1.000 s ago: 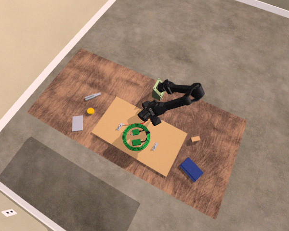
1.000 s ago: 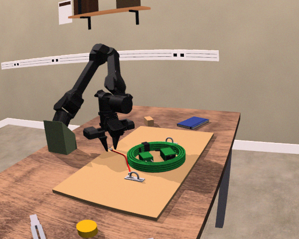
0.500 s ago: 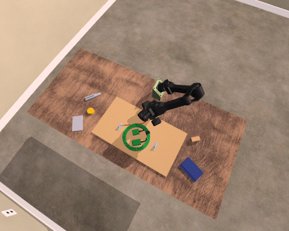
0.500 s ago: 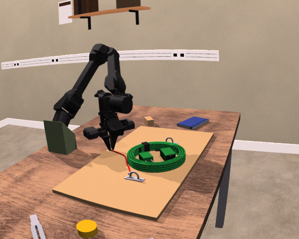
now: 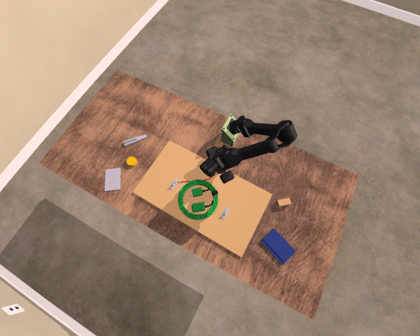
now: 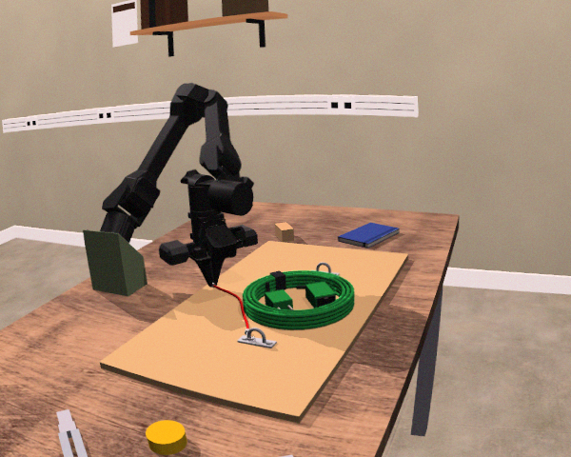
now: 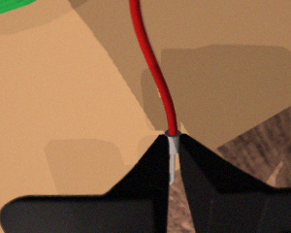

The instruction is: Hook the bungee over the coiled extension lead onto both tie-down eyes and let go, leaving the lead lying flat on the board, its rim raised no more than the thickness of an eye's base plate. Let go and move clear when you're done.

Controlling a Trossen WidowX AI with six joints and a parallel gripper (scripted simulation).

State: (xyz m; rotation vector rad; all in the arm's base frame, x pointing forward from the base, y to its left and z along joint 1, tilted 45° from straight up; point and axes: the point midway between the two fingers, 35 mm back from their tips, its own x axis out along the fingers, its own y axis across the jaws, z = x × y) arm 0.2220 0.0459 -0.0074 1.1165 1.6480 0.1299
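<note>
Now: hand 18 cm short of the extension lead, 3 cm to the left of it and 2 cm above it. Round my hand: wooden block: 2 cm ahead, 36 cm to the left, 4 cm below; then yellow disc: 15 cm ahead, 44 cm to the right, 4 cm below; then grey tool: 3 cm ahead, 49 cm to the right, 5 cm below.
</note>
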